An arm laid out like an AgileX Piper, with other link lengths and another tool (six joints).
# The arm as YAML. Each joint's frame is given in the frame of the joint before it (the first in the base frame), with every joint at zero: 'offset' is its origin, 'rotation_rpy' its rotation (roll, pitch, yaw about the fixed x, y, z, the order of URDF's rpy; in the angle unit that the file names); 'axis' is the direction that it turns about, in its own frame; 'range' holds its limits. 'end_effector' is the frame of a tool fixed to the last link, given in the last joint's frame.
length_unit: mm
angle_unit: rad
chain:
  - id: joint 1
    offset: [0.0, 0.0, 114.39]
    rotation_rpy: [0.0, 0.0, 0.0]
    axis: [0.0, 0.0, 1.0]
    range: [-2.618, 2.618]
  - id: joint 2
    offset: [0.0, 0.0, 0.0]
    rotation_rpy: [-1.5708, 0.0, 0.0]
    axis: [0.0, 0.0, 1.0]
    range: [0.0, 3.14]
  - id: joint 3
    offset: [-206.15, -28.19, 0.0]
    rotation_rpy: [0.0, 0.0, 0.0]
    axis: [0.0, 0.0, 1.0]
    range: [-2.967, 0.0]
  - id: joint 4
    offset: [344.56, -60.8, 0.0]
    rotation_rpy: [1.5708, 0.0, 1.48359]
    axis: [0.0, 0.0, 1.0]
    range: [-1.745, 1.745]
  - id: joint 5
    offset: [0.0, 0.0, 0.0]
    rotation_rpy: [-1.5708, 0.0, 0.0]
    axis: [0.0, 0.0, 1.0]
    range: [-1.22, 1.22]
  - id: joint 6
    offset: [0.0, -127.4, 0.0]
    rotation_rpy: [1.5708, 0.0, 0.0]
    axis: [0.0, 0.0, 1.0]
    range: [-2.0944, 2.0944]
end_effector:
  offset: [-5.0, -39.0, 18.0]
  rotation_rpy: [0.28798, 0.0, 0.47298]
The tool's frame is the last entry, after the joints.
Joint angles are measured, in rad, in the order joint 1, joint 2, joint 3, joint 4, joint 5, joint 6. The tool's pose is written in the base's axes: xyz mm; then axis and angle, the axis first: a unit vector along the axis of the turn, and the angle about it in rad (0 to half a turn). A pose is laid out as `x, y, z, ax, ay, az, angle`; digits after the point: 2 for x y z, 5 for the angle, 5 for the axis.
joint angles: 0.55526 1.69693 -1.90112 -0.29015 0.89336 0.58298
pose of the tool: 448.38, 196.55, 362.82, 0.26995, 0.95558, 0.11829, 2.34059
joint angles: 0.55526 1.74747 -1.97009 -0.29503 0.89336 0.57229
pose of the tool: 456.55, 200.87, 368.45, 0.26723, 0.95600, 0.12107, 2.32051
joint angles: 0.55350 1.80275 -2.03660 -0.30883 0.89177 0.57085
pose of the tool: 466.23, 204.11, 370.58, 0.26834, 0.95580, 0.12020, 2.30102
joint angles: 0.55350 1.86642 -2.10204 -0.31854 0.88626 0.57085
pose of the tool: 477.24, 209.85, 367.46, 0.26806, 0.95596, 0.11948, 2.28901
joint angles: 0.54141 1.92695 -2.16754 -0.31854 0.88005 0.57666
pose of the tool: 489.42, 210.13, 364.47, 0.27652, 0.95316, 0.12258, 2.28225
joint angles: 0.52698 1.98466 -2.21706 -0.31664 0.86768 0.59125
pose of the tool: 502.35, 209.58, 355.72, 0.28795, 0.94939, 0.12546, 2.28468
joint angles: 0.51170 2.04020 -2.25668 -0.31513 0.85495 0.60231
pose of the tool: 515.38, 208.11, 343.47, 0.29746, 0.94660, 0.12435, 2.29035
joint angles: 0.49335 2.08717 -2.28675 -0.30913 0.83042 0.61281
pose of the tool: 528.20, 205.05, 332.33, 0.30756, 0.94282, 0.12845, 2.29141
